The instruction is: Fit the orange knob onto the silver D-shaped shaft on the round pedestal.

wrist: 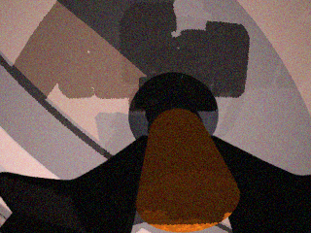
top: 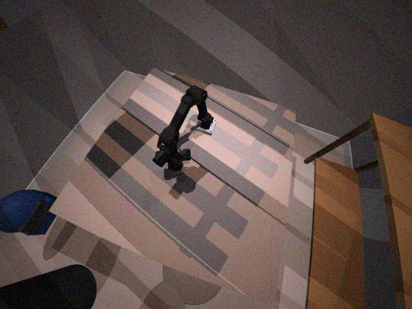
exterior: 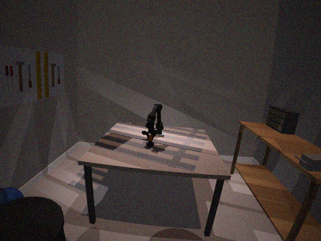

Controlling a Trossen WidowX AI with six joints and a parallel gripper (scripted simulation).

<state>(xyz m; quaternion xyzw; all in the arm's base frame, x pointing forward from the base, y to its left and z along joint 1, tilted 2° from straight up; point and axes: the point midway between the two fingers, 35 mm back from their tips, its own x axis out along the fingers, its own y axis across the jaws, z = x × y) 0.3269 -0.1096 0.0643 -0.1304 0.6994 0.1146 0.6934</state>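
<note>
Now: gripper tip 3 cm below the orange knob. Round my gripper tip: round dark pedestal 3 cm below.
</note>
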